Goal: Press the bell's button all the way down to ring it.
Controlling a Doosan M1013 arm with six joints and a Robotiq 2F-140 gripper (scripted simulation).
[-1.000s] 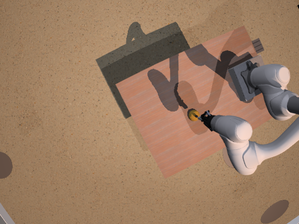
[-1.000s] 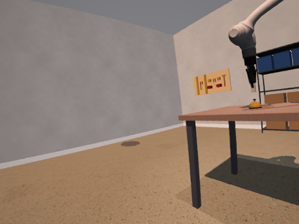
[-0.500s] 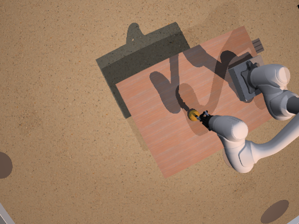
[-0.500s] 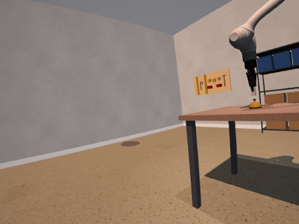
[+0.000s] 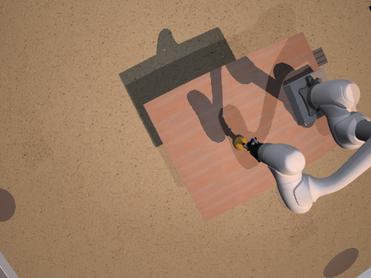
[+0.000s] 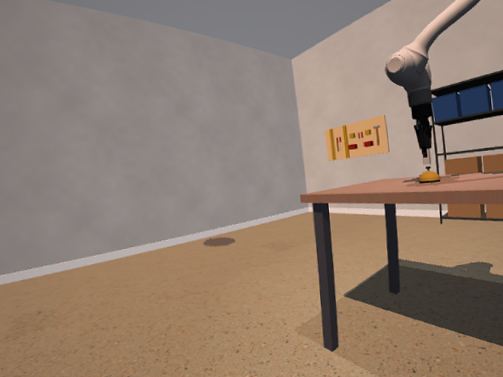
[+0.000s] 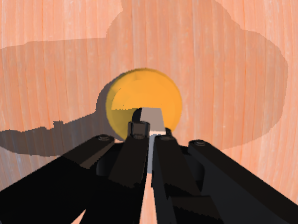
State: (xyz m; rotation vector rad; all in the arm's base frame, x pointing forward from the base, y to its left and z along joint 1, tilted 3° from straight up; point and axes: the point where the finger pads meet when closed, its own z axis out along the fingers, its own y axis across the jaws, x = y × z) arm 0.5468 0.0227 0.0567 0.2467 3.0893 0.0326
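Right now the bell button is 1 cm to the right of my hand and 5 cm below it. From my hand the other things lie so: bell (1 cm to the right, 7 cm below).
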